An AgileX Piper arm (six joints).
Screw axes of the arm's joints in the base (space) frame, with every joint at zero. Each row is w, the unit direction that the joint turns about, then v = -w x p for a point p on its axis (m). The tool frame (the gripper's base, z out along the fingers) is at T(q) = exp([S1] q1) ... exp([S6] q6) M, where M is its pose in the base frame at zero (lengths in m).
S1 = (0, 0, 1, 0, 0, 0)
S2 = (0, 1, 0, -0.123, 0, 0)
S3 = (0, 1, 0, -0.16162, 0, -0.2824)
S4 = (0.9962, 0, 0.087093, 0, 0.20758, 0)
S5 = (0, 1, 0, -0.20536, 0, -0.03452)
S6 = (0.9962, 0, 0.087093, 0, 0.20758, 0)
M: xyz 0.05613 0 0.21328 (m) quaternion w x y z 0.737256 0 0.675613 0
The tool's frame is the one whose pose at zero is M.
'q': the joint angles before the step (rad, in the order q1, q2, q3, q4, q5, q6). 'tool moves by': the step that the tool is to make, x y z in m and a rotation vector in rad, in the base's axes. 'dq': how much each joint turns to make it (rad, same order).
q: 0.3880 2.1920 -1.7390 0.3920 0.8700 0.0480
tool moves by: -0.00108 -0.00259 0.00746 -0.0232 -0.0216 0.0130
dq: 0.0000 -0.0180 0.0000 -0.0330 0.0070 0.0010
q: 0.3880 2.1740 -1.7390 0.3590 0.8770 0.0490
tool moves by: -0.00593 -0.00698 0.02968 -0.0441 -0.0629 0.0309
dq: 0.0000 -0.0680 -0.0020 -0.0710 0.0300 0.0000
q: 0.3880 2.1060 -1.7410 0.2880 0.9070 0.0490
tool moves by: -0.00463 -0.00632 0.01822 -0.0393 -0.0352 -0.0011
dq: 0.0000 -0.0440 0.0001 -0.0630 0.0219 0.0250
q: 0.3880 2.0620 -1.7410 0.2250 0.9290 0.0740
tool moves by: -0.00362 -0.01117 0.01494 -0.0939 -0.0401 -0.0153
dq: 0.0000 -0.0390 0.0000 -0.1271 0.0310 0.0521
